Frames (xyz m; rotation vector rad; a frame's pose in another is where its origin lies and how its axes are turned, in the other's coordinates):
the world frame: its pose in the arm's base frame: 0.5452 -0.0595 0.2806 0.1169 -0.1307 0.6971
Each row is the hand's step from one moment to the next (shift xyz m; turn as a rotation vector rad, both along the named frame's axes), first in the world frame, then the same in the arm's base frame.
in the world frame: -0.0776 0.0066 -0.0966 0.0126 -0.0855 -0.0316
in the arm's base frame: -0.0554 -0.0294 -0.1071 0.0673 -0.0523 -0.0346
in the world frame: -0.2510 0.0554 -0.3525 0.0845 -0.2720 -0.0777
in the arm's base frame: -0.1979 -0.0632 -0.3836 0.2461 -0.1419 -0.0804
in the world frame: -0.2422 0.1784 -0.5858 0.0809 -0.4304 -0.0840
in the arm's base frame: -0.2518 0.0711 -0.6043 0.3462 -0.2637 -0.0972
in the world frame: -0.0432 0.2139 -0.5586 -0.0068 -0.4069 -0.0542
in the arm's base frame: -0.1259 0.2196 -0.5437 0.2620 -0.3057 -0.0803
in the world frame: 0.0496 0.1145 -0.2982 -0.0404 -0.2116 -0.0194
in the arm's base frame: -0.0122 0.1634 -0.2787 0.1076 -0.1836 -0.0390
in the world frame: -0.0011 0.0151 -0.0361 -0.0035 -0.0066 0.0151
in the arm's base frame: -0.0077 0.0162 -0.0348 0.0004 -0.0095 0.0139
